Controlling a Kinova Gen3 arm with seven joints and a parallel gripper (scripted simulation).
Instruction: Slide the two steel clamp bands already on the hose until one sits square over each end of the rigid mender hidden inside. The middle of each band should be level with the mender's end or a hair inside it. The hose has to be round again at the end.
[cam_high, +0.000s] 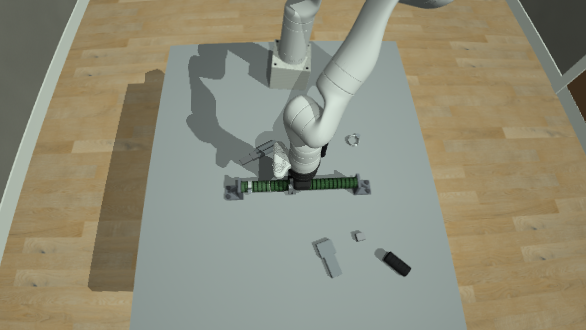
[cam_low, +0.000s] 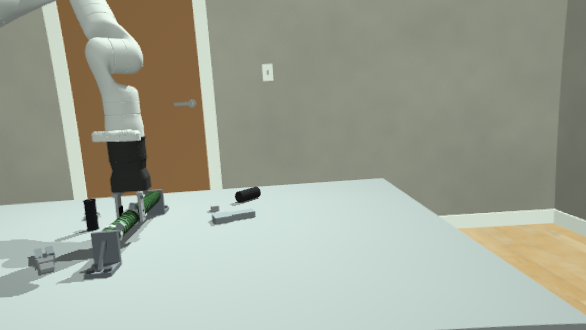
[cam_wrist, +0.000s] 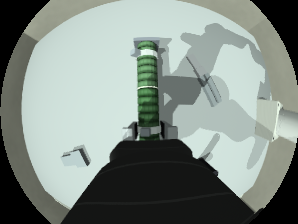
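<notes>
Right now my hand is 14 cm past the grey stepped tool, 8 cm to the left of it and 5 cm above it. The rest, counted from my hand: small grey cube (18 cm ahead, 16 cm to the left, 5 cm below); black cylinder (12 cm to the left, 10 cm behind, 2 cm below).
</notes>
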